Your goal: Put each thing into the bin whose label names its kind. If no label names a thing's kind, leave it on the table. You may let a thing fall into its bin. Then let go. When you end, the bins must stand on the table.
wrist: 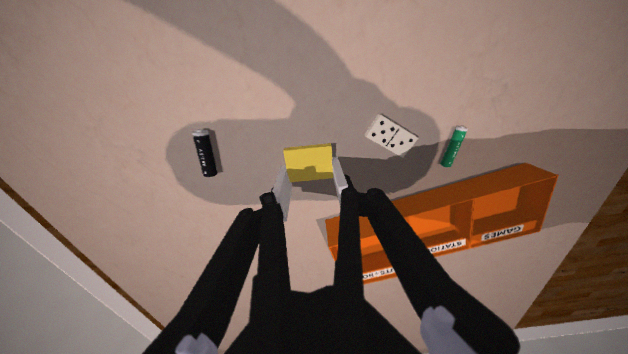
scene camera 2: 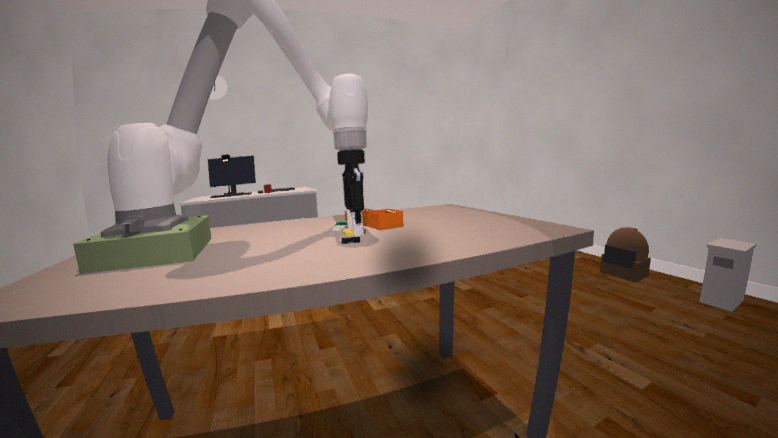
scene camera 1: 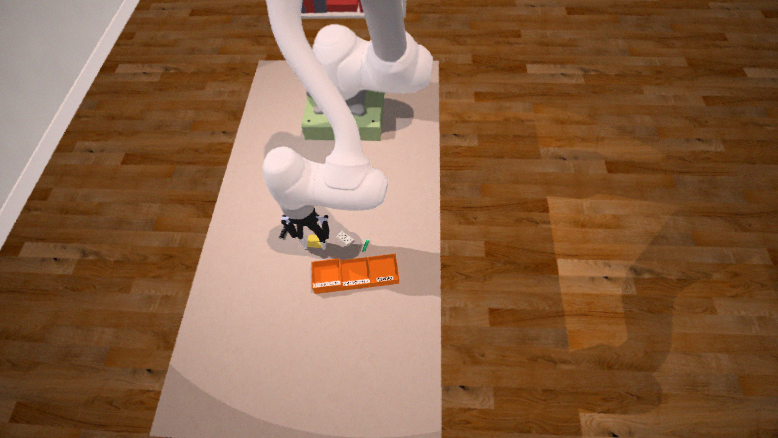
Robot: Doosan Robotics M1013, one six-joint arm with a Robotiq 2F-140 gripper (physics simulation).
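Places are measured from the arm's base along level axes (x down, y right, z back), in metres.
Where they show: gripper, fingertip midpoint: (wrist: 310, 171) (scene camera 2: 355, 233) (scene camera 1: 315, 245); arm's base, origin of the base link: (scene camera 2: 148, 227) (scene camera 1: 342, 97).
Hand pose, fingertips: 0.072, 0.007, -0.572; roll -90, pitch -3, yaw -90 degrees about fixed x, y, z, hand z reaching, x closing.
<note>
Each offset is from my fingertips to the centre of the thing, as dx, dy, dz. Level surfaces: height alone.
My gripper (scene camera 1: 314, 246) (scene camera 2: 354, 230) (wrist: 310, 171) is shut on a flat yellow pad {-0.005, +0.000, +0.013} (scene camera 1: 314, 240) (scene camera 2: 347, 232) (wrist: 308, 160), with one finger on each side, at about table level. A white domino {-0.004, -0.090, +0.032} (scene camera 1: 345, 237) (wrist: 391, 135) lies to the pad's right in the wrist view. A green battery {-0.005, -0.159, +0.012} (scene camera 1: 365, 245) (wrist: 454, 146) lies beyond the domino. A black battery {-0.007, +0.108, +0.039} (scene camera 2: 350, 239) (wrist: 204, 154) lies to the pad's left. The joined orange bins {-0.023, -0.142, -0.089} (scene camera 1: 340, 269) (scene camera 2: 387, 219) (wrist: 480, 189) stand on the table; the labels "GAMES" and part of "STATIONERY" show, and the third reads partly as nuts and bolts.
The arm stands on a green base (scene camera 1: 341, 132) (scene camera 2: 136, 255) on the table {dx +0.000} (scene camera 1: 261, 353) (scene camera 2: 479, 239). The right finger linkage hides part of the bins in the wrist view. A desk (scene camera 2: 261, 208) with a monitor (scene camera 2: 231, 171) stands in the background.
</note>
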